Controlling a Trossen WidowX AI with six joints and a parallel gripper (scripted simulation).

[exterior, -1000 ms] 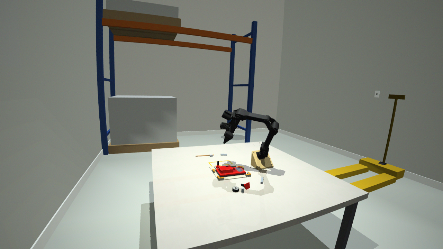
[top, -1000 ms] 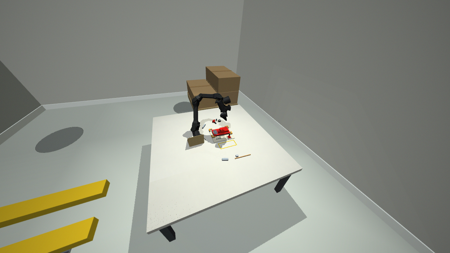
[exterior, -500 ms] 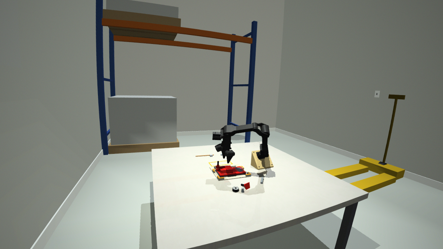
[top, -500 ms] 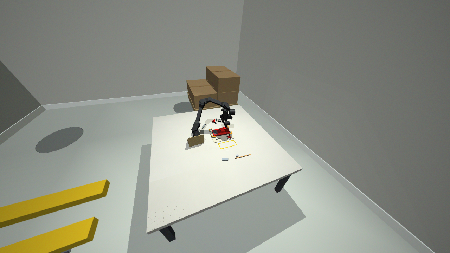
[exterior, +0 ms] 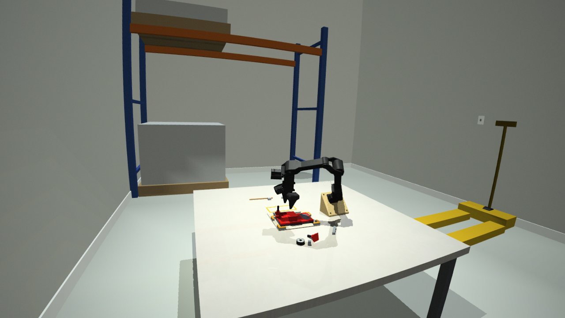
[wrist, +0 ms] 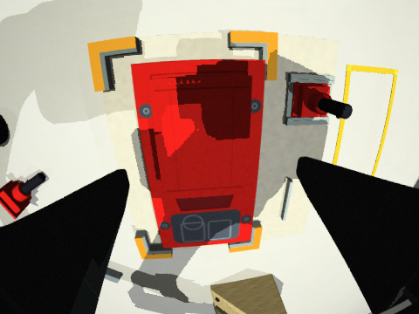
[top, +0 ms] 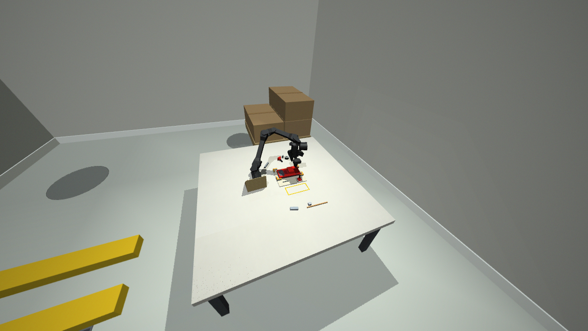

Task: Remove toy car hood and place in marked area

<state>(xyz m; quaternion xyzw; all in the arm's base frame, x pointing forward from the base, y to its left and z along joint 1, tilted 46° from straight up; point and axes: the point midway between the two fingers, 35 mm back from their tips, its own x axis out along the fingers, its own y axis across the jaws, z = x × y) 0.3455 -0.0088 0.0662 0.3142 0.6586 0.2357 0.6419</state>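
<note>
Right now my gripper tip is 60 mm above the red hood. Round my gripper tip: wooden stick 10 mm ahead, 410 mm to the right, 100 mm below; black wheel 40 mm ahead, 240 mm to the left, 90 mm below.
</note>
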